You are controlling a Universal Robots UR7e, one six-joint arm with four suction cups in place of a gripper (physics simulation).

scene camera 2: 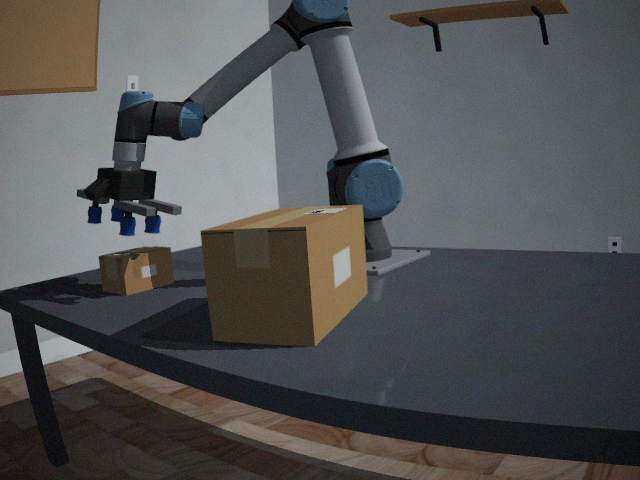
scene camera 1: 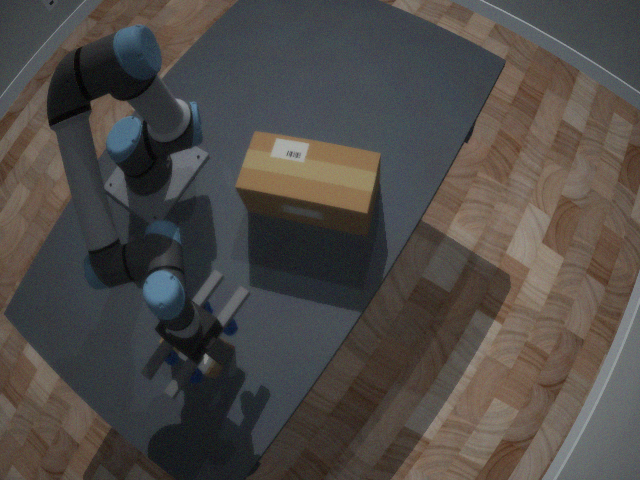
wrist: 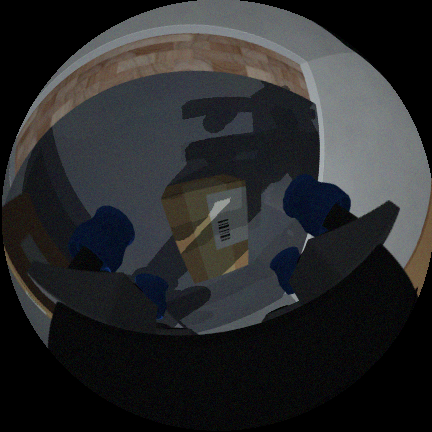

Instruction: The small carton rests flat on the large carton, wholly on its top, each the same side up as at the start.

Note:
My suction head (scene camera 2: 127, 226) carries nothing. The cup is 11 cm from the middle of a small carton (scene camera 2: 127, 272), above it. On the table rests a large carton (scene camera 2: 288, 276).
The small carton also shows in the wrist view (wrist: 207, 216). The large carton shows as well in scene camera 1 (scene camera 1: 323, 184). My suction head also shows in the wrist view (wrist: 107, 233).

